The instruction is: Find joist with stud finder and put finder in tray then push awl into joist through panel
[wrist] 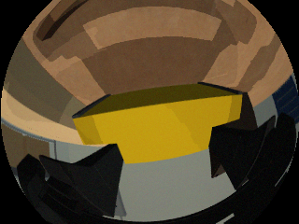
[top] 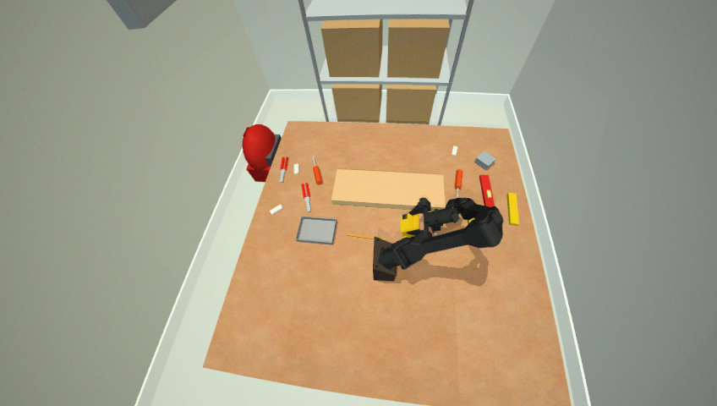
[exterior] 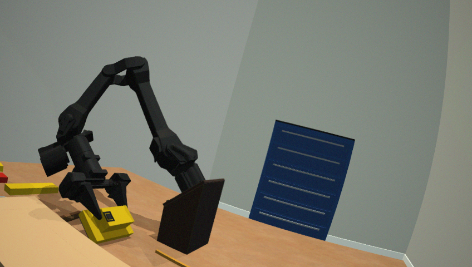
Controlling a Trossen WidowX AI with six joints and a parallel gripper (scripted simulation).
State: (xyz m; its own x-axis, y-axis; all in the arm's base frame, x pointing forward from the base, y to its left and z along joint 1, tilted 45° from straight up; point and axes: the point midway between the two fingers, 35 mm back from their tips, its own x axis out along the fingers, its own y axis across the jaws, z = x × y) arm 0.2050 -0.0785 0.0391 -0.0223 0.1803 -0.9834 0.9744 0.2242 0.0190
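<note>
My gripper tip is now 1 cm short of the yellow stud finder. Round my gripper tip: red level (35 cm to the right, 25 cm ahead, 4 cm below); then awl (12 cm to the right, 5 cm below, 1 cm ahead); then grey tray (39 cm to the left, 10 cm behind, 4 cm below).
</note>
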